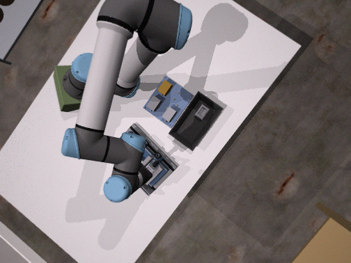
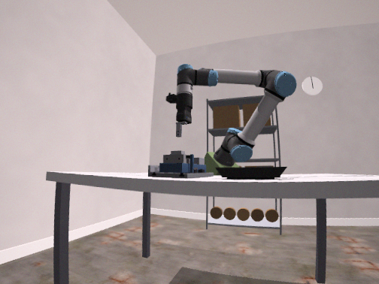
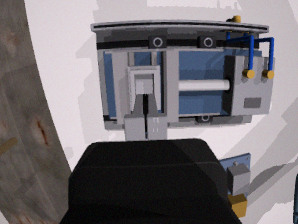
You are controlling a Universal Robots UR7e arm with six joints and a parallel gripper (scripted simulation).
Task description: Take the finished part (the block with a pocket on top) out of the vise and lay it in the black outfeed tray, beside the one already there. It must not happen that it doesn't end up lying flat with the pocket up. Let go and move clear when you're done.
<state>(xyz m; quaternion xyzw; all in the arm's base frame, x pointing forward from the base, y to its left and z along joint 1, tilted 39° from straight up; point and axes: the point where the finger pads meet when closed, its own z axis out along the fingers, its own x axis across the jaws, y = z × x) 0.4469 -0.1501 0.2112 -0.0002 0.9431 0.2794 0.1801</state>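
Now: the blue vise 16 cm below my hand, 7 cm behind it and 1 cm to the right of it. Also, from my hand: grey block (23 cm to the left, 17 cm below, 14 cm behind); blue fixture plate (26 cm to the left, 20 cm behind, 19 cm below); brass block (29 cm to the left, 25 cm behind, 17 cm below).
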